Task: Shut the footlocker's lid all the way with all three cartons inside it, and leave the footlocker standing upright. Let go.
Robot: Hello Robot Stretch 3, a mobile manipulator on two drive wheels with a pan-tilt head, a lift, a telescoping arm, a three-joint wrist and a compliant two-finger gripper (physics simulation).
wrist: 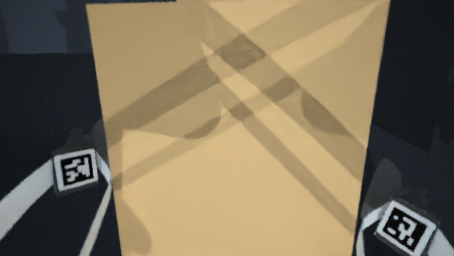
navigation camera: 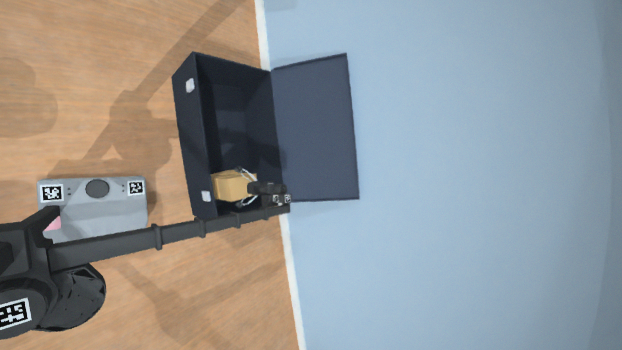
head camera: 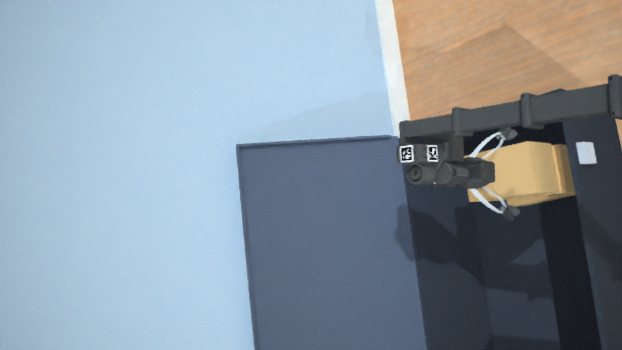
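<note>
The dark blue footlocker (head camera: 591, 200) (navigation camera: 189, 135) stands upright against the wall. Its lid (head camera: 325, 225) (navigation camera: 317, 130) is wide open, leaning back to the wall. A tan carton (head camera: 525, 172) (navigation camera: 234, 187) (wrist: 225, 210) is inside, at the end nearest my arm. A second carton's edge (head camera: 563, 170) shows beside it at the front wall. A third cannot be told apart. My gripper (head camera: 509, 174) (navigation camera: 239, 187) (wrist: 239, 155) is open inside the footlocker, its fingers on either side of the nearer carton with slim gaps. The carton's lower part is hidden.
My telescoping arm (head camera: 560, 105) (navigation camera: 180, 231) passes over the footlocker's near end. My grey base (navigation camera: 107, 215) stands on the wooden floor in front of the footlocker. The blue wall (head camera: 125, 150) (navigation camera: 450, 175) with its white baseboard (navigation camera: 292, 285) runs behind the footlocker.
</note>
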